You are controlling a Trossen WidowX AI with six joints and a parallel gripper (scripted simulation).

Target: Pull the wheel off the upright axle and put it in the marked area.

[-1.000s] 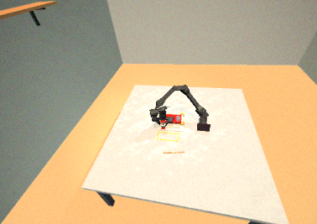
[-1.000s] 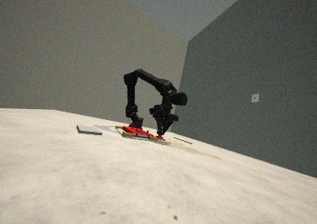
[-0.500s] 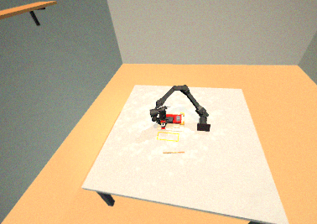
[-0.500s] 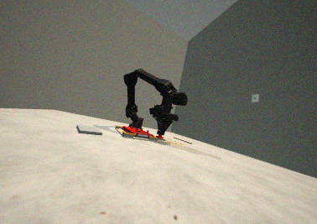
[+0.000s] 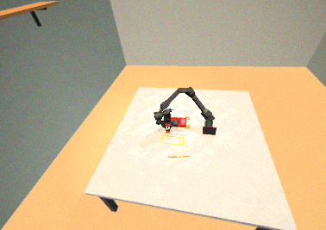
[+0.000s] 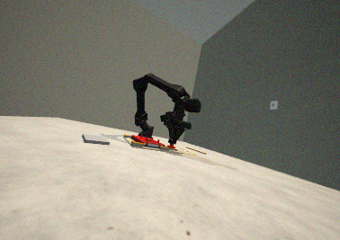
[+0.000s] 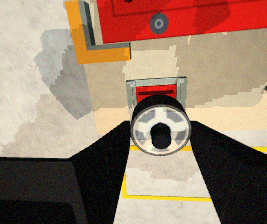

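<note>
Right now my gripper tip is 10 mm above the axle. Also, from my gripper tip: grey wheel (right at my gripper tip).
</note>
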